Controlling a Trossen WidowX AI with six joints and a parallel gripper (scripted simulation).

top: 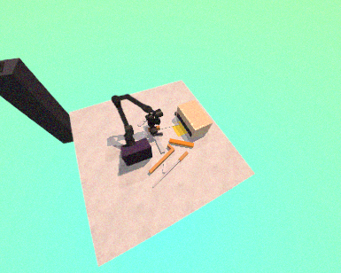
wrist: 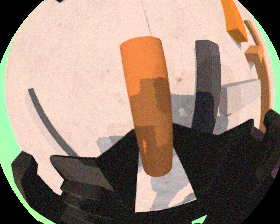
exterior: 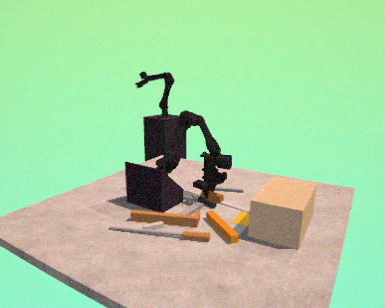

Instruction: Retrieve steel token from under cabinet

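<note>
The dark-handled tool is 60 mm to the right of my gripper tip. The rest, counted from my gripper tip: orange bar 220 mm ahead, 210 mm to the right, 10 mm above.
</note>
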